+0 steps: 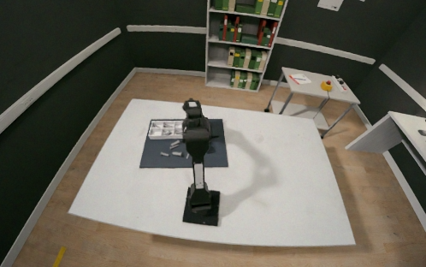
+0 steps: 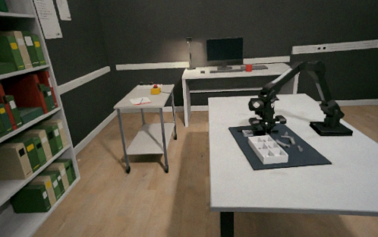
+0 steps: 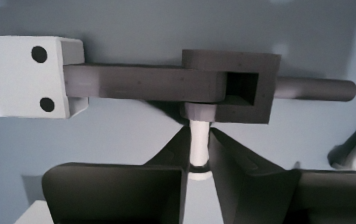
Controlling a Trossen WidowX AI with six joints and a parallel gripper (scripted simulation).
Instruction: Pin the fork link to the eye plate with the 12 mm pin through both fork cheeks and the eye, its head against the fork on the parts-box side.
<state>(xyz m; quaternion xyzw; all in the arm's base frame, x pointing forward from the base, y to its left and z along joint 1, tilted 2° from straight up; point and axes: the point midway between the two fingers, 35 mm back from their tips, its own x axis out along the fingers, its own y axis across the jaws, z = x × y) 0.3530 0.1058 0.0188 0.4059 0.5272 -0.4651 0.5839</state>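
Now: hand 30 mm to the left of the eye plate, 30 mm above it and 20 mm short of it. The rest, counted from my hand: dark blue mat 60 mm to the left, 50 mm below, 20 mm behind; grey block 100 mm ahead, 30 mm below, 10 mm to the right; pin 110 mm behind, 40 mm below, 20 mm to the right.
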